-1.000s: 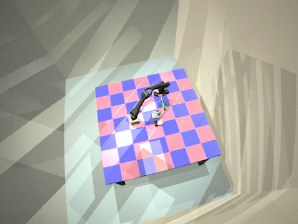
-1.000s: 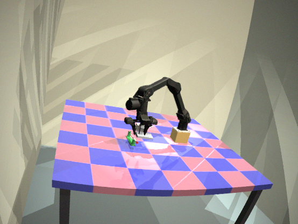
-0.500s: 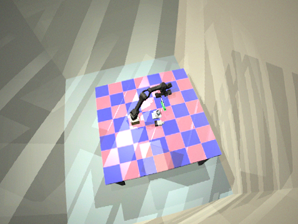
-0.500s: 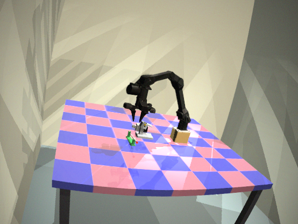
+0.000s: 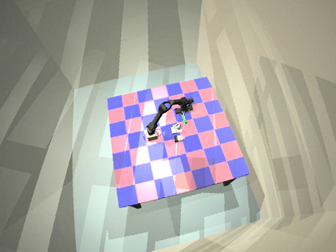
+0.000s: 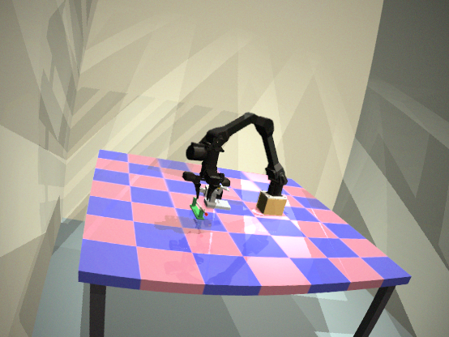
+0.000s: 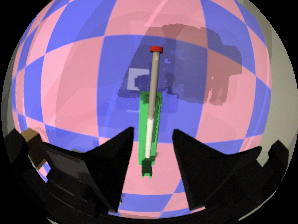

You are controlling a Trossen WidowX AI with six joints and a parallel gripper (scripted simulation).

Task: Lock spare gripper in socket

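My gripper tip is now 50 mm above the green bar-shaped piece, 40 mm to the left of it and 10 mm past it. The rest, counted from my gripper tip: spare gripper 230 mm to the right, 160 mm behind, 50 mm below; then grey mount 140 mm behind, 120 mm to the right, 20 mm below.
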